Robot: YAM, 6 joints.
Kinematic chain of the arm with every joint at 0, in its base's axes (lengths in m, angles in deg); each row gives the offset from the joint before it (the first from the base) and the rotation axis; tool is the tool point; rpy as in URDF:
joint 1: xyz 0 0 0.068 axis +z
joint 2: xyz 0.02 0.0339 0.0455 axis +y
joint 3: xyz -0.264 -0.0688 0 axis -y
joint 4: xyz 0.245 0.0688 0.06 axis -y
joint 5: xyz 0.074 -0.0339 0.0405 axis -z
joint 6: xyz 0.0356 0 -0.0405 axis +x
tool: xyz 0 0 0 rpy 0 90 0
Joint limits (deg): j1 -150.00..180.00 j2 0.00..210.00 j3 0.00..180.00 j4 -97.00..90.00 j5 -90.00..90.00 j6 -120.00..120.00
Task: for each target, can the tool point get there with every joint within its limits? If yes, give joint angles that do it. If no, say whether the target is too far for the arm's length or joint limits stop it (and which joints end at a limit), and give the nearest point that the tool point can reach.
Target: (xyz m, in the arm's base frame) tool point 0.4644 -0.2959 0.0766
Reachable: yes | joints -32.65 171.36 164.72 -73.18 -2.25 52.61
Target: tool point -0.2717 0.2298 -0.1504
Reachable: yes | joints 138.50 163.09 81.95 -16.16 -12.87 83.87
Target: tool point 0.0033 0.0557 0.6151
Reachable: yes | joints -114.40 65.71 157.00 -81.64 34.16 -5.70
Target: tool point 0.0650 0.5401 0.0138
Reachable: yes | joints 81.91 163.07 100.06 70.76 -19.14 82.73
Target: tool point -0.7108 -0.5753 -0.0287
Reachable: no: too far | nearest point -0.4960 -0.4014 0.0152 | short by 0.280 m
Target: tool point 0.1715 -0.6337 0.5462
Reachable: no: too far | nearest point 0.1404 -0.5189 0.4654 | short by 0.144 m
